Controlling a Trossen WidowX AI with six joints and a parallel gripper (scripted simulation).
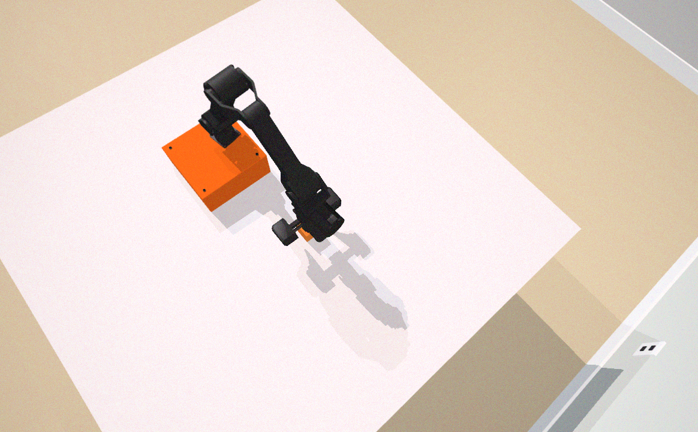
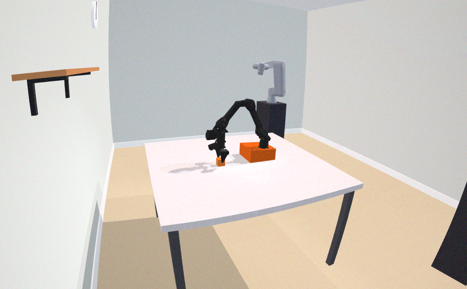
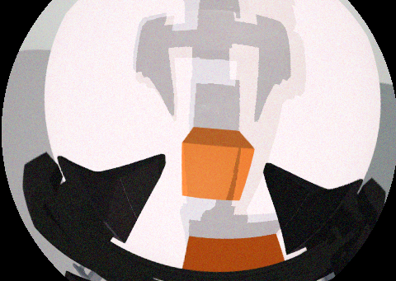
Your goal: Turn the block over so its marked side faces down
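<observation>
Right now the orange block is 10 mm below my gripper tip and 10 mm behind it.
</observation>
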